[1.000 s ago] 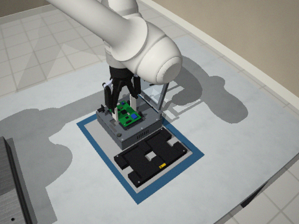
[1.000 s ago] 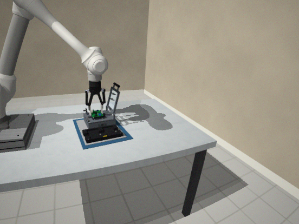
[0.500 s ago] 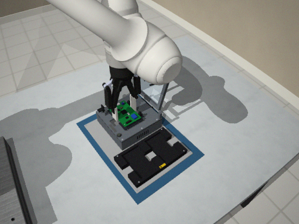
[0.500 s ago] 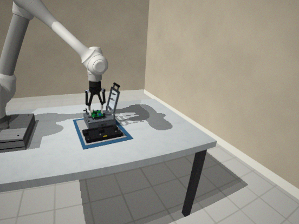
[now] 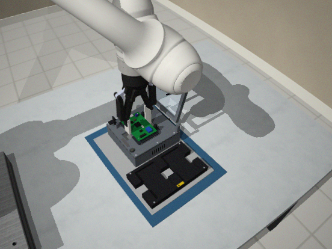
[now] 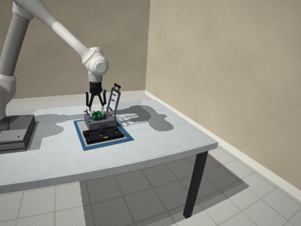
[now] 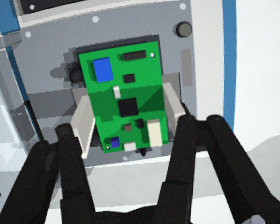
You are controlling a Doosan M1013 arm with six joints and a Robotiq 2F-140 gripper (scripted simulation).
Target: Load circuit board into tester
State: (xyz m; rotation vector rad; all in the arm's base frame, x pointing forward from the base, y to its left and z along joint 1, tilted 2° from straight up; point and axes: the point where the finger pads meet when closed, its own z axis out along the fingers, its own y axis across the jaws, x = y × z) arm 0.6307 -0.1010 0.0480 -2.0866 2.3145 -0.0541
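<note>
Now: the green circuit board 2 cm below my hand. The rest, counted from my hand: latch hook: 5 cm behind, 6 cm to the left, 1 cm below; tester lid: 12 cm ahead, 1 cm to the right, 8 cm above.
</note>
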